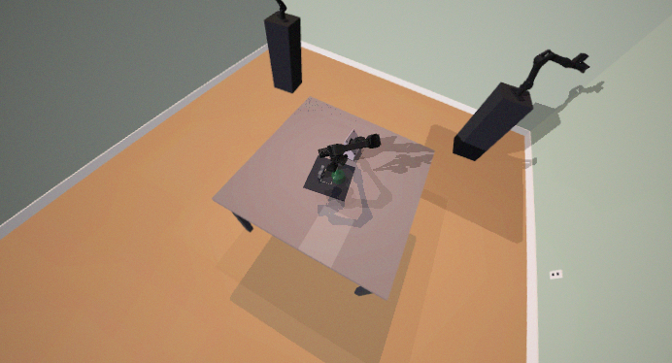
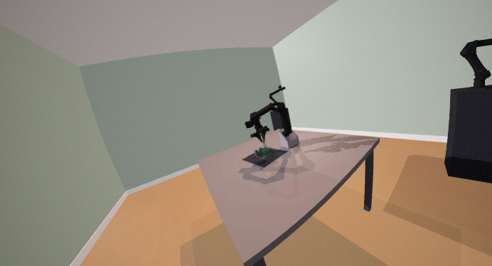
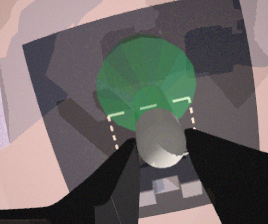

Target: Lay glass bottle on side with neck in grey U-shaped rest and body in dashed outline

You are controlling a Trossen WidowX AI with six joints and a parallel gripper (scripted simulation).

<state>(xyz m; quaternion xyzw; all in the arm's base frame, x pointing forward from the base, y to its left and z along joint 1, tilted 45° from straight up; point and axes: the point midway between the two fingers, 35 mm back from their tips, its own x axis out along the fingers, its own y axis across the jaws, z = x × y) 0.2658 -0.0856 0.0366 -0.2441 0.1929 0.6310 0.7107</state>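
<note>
Now: gripper tip 5 cm above the green glass bottle and 2 cm to the right of it. Round my gripper tip: dark mat 15 cm below, 3 cm to the right.
</note>
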